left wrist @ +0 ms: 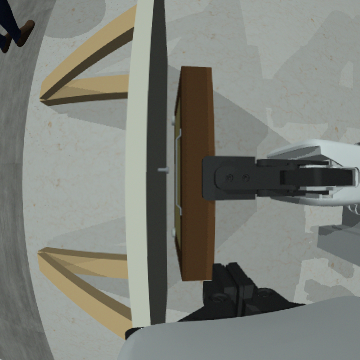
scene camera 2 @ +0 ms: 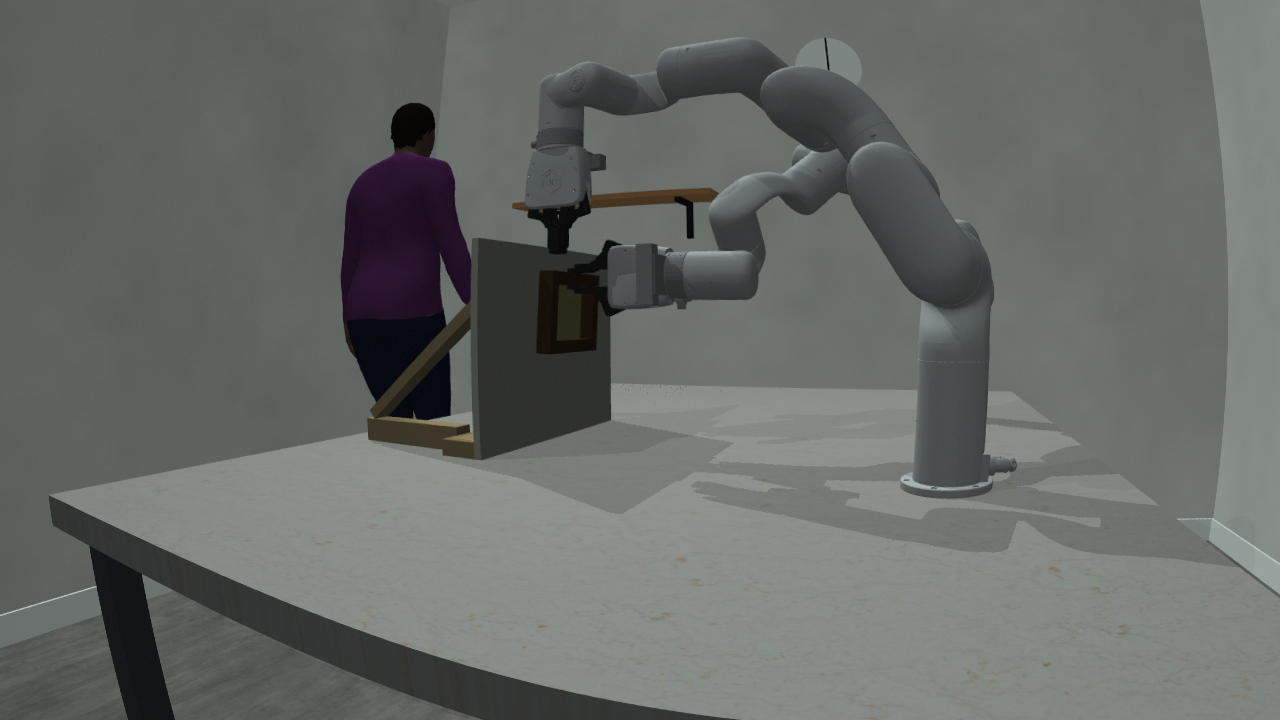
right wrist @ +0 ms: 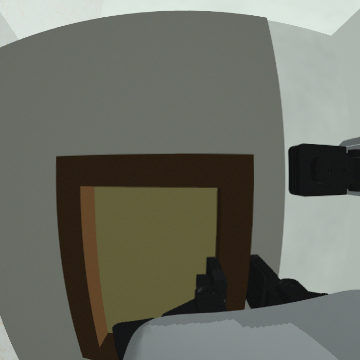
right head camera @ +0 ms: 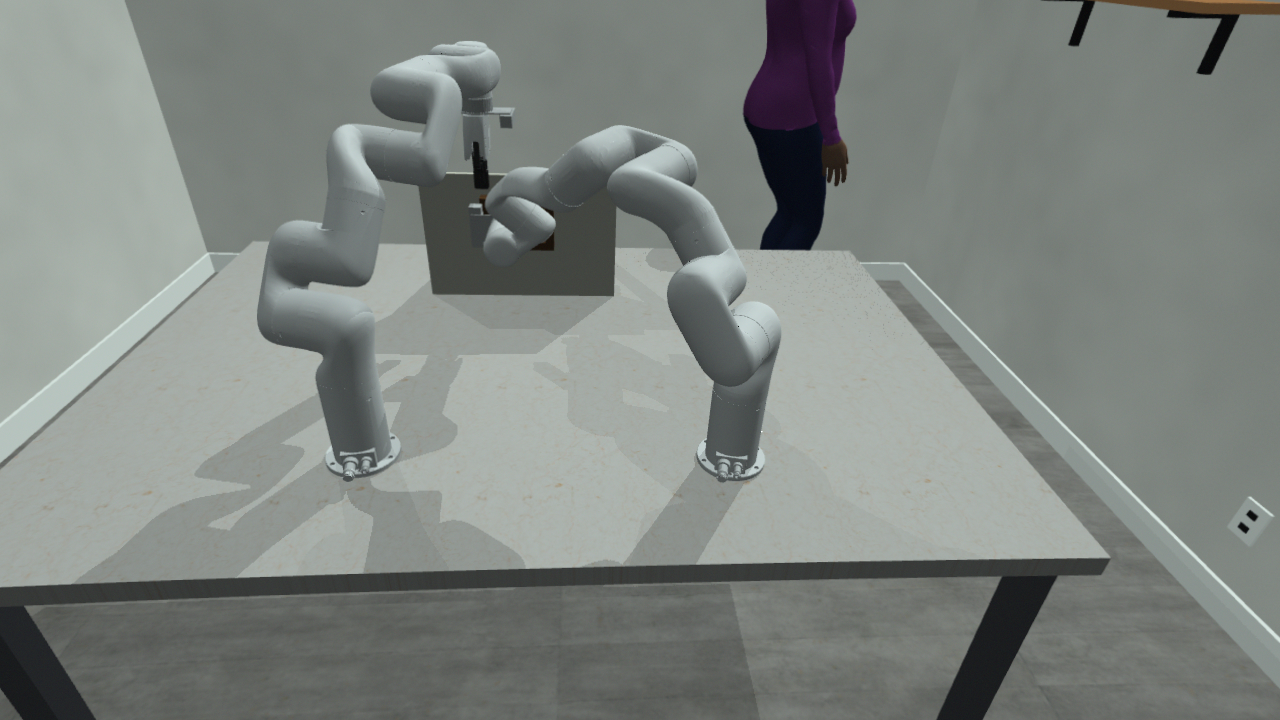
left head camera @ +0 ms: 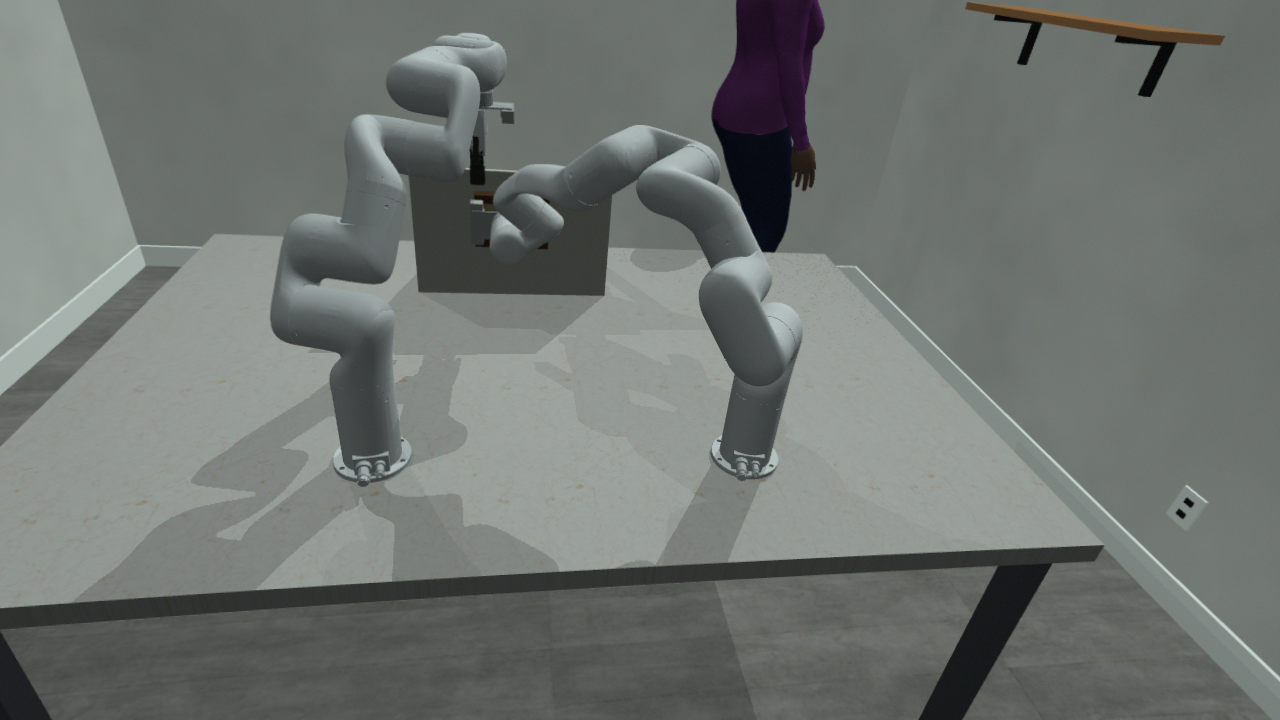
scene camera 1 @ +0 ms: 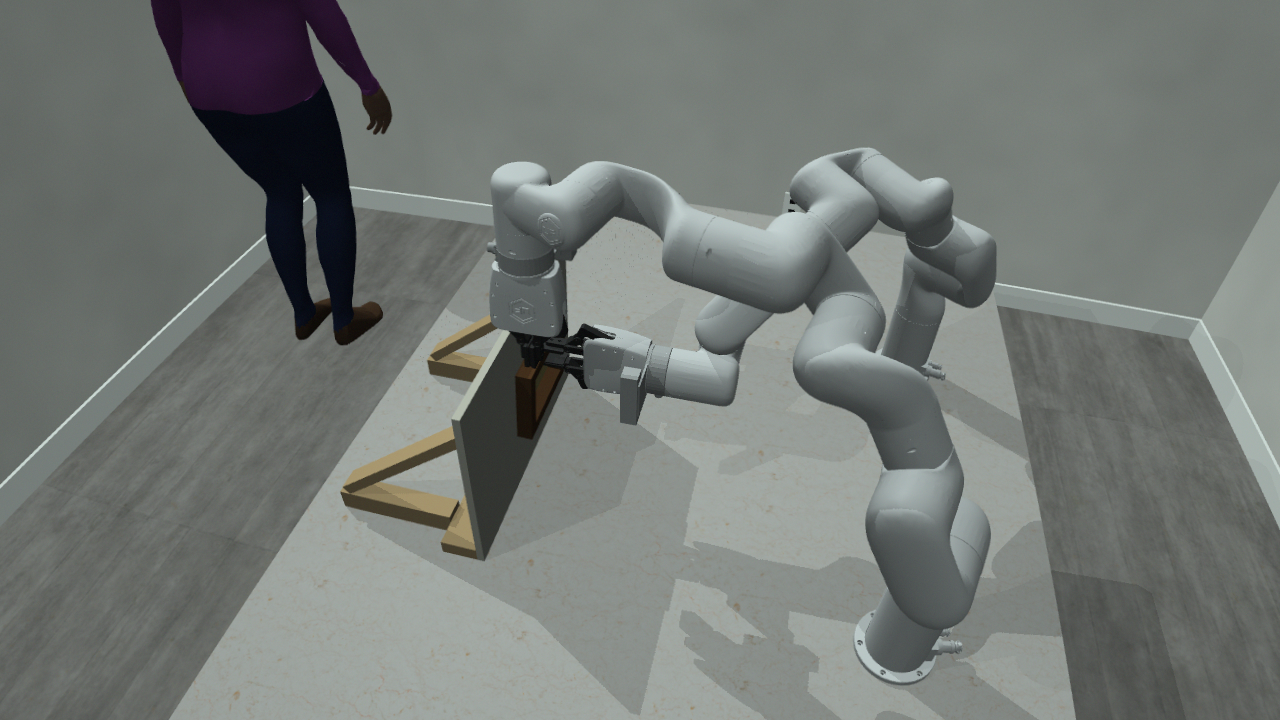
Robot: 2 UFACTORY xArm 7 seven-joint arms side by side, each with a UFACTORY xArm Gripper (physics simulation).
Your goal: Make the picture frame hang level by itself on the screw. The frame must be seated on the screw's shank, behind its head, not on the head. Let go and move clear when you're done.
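Frame: origin at the left arm's base, x ahead, y left, z up, level; centimetres.
Seen in the pictures: left gripper, between the fingertips: (left wrist: pixel 222 282) (scene camera 2: pixel 557 253) (right wrist: pixel 293 169) (right head camera: pixel 482 187) (left head camera: pixel 477 183) (scene camera 1: pixel 533 361); right gripper, between the fingertips: (left wrist: pixel 199 177) (scene camera 2: pixel 570 279) (right wrist: pixel 229 275) (scene camera 1: pixel 541 349); left arm's base, origin of its link: (scene camera 2: pixel 946 486) (right head camera: pixel 364 454) (left head camera: pixel 373 458) (scene camera 1: pixel 894 647); right arm's base, origin of its link: (right head camera: pixel 730 458) (left head camera: pixel 743 457).
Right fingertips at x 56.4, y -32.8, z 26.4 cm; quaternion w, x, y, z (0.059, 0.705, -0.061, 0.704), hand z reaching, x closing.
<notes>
Offsets run from my right fingertips to a thing's top centre. "spot": to the spot under its first point. Level surfaces: height alone.
The brown picture frame @(dx +0.6, dy -0.6, dz +1.2 cm) (scene camera 1: pixel 525 402) (scene camera 2: pixel 546 313) (right wrist: pixel 155 170) is upright in front of the grey board (scene camera 1: pixel 496 474) (scene camera 2: pixel 514 385) (right wrist: pixel 175 85). In the left wrist view, the screw @(dx +2.9, dy -1.3, dz -3.6 cm) (left wrist: pixel 163 170) sticks out of the board towards the frame @(spot: dx -0.6, dy -4.7, dz +1.0 cm) (left wrist: pixel 197 115); the hanger wire @(spot: dx +1.4, dy -1.2, dz -2.5 cm) (left wrist: pixel 178 167) on the frame's back appears a small gap from the screw's end. My right gripper (scene camera 2: pixel 572 279) (right wrist: pixel 229 275) is shut on the frame's top rail. My left gripper (left head camera: pixel 477 181) (scene camera 2: pixel 558 251) (left wrist: pixel 222 282) is shut and empty, pointing down above the frame near the board's top edge.
Wooden braces @(spot: dx +23.0, dy +14.2, dz -22.6 cm) (scene camera 1: pixel 398 501) (scene camera 2: pixel 416 431) support the board from behind on the table @(dz -26.4 cm) (left head camera: pixel 537 519). Both arms reach in close together at the board, with the left hand above the right hand. A person (left head camera: pixel 760 116) (scene camera 2: pixel 398 241) stands behind the table. A wall shelf (left head camera: pixel 1092 24) hangs at the right.
</notes>
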